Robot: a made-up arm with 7 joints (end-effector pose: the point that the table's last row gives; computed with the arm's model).
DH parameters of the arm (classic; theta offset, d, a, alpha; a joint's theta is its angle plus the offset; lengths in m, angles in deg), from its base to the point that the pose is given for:
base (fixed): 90 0.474 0.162 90
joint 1: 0 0.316 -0.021 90
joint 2: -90 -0.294 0.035 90
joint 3: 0 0.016 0.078 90
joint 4: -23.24 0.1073 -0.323 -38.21
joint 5: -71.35 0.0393 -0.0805 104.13
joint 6: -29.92 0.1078 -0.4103 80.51
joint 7: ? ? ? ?
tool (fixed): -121.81 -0.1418 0 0
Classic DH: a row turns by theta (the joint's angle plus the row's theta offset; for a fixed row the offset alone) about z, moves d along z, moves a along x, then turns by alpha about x.
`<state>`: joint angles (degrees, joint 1 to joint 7).
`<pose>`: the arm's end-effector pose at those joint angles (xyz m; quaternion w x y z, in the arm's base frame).
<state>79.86 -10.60 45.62 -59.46 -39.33 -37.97 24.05</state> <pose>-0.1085 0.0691 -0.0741 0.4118 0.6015 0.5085 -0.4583</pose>
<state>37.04 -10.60 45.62 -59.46 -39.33 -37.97 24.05</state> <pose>-0.1085 -0.2787 0.1351 0.6030 0.4096 0.3061 -0.6123</pose>
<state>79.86 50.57 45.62 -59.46 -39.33 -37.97 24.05</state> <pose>-0.3573 0.1834 0.5646 0.0588 0.3338 0.5902 -0.7327</pose>
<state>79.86 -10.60 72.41 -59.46 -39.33 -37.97 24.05</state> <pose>0.0748 0.2568 -0.0728 0.2927 0.7350 0.3629 -0.4924</pose>
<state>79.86 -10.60 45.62 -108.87 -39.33 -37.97 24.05</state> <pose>-0.3141 0.2682 0.3774 0.0475 0.5297 0.7206 -0.4449</pose>
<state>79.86 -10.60 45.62 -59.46 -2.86 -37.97 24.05</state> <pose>-0.0390 -0.0883 -0.2531 0.5625 0.5074 0.2810 -0.5892</pose>
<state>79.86 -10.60 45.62 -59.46 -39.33 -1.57 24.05</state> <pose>0.0655 0.2445 0.0405 0.1595 0.7510 0.3984 -0.5019</pose>
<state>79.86 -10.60 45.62 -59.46 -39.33 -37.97 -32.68</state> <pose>-0.1173 0.0734 -0.0986 0.6478 0.7117 0.1830 -0.2007</pose>
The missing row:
joint 7: -32.31 -0.0177 -0.0037 -168.81
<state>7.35 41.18 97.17 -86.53 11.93 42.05 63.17</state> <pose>0.1840 -0.4114 0.2936 0.0037 0.7332 -0.6005 -0.3191</pose>
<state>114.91 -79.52 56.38 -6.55 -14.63 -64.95 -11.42</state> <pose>0.8928 -0.2913 -0.1254 0.5816 0.5701 -0.5443 -0.2010</pose>
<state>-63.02 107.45 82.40 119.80 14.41 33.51 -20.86</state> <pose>0.8901 0.2636 0.9943 0.5453 -0.7042 0.4505 0.0627</pose>
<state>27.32 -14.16 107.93 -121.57 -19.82 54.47 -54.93</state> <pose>0.7921 0.1870 0.4366 0.0845 -0.6061 0.5736 0.5446</pose>
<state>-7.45 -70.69 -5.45 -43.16 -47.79 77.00 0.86</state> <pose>0.4714 0.0422 0.4430 0.7884 0.5454 0.1259 -0.2552</pose>
